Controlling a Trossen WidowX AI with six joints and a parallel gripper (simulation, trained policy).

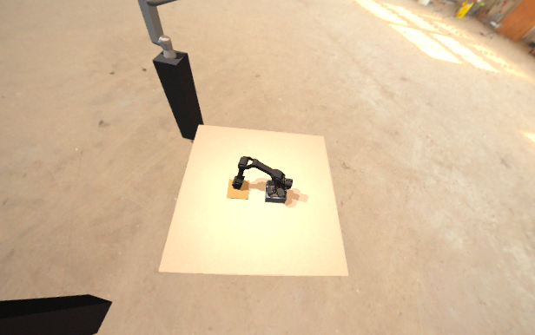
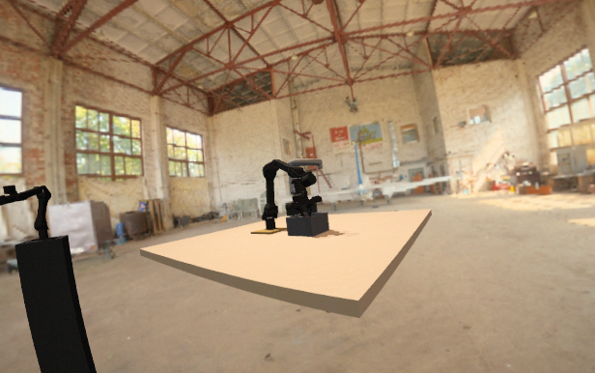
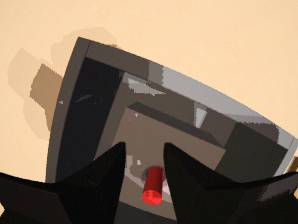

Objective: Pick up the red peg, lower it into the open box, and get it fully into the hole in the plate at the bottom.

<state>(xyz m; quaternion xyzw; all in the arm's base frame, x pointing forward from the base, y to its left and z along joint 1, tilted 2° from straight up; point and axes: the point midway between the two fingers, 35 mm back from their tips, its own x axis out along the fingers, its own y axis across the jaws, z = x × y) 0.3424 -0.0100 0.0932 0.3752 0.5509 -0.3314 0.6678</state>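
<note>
Now: gripper tip 20 mm past the red peg, 30 mm to the right of it and 30 mm above it. Round my gripper tip: grey plate: 20 mm behind, 30 mm to the left, 30 mm below; then dark box: 20 mm behind, 30 mm to the left, 50 mm below.
</note>
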